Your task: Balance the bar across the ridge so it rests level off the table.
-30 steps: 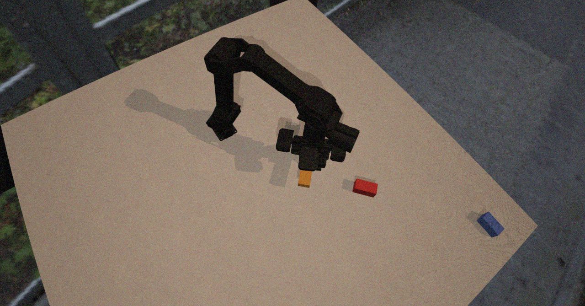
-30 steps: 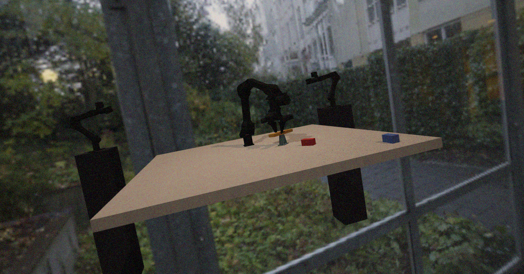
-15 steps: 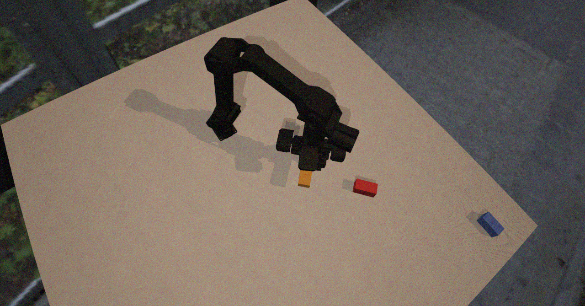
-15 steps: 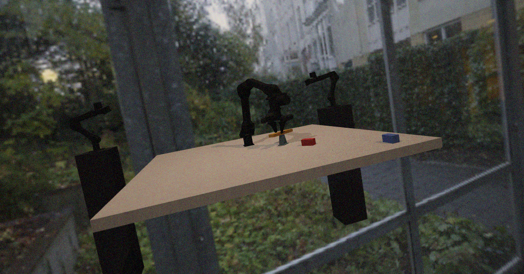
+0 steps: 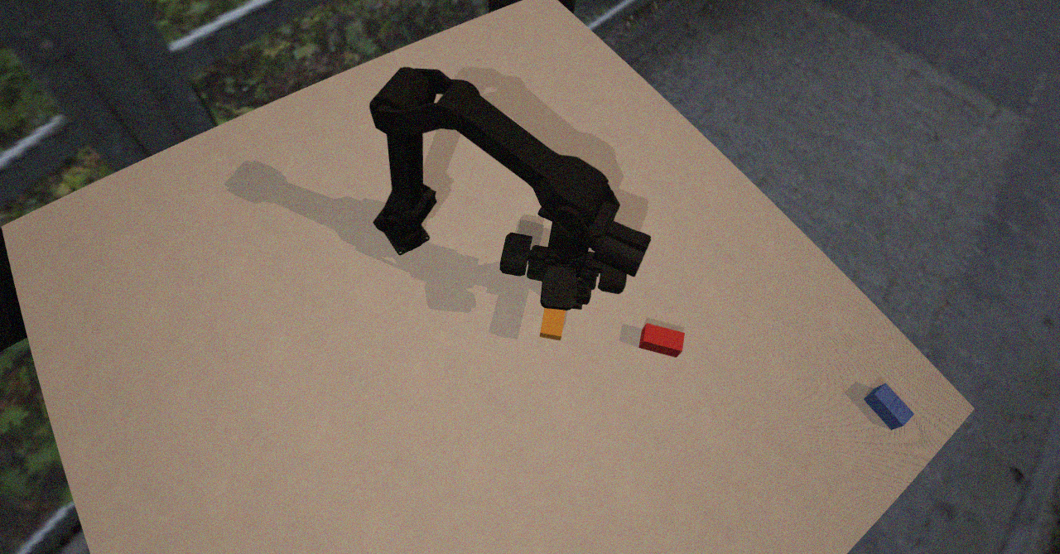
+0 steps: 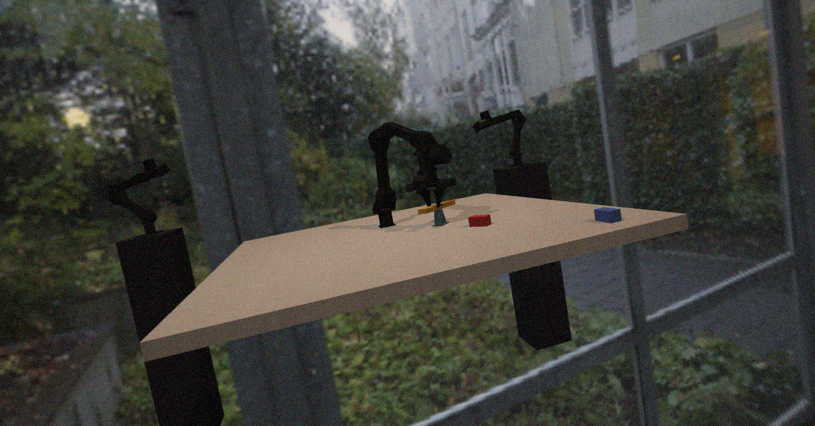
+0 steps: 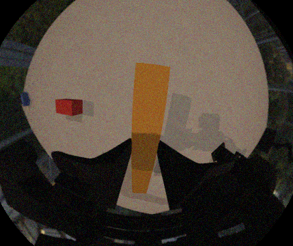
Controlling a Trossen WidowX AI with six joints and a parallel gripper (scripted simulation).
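Right now the orange bar is 2 cm to the left of my gripper tip and 2 cm behind it. Round my gripper tip: blue block: 48 cm ahead, 36 cm to the left, 5 cm below; then red block: 16 cm ahead, 11 cm to the left, 5 cm below.
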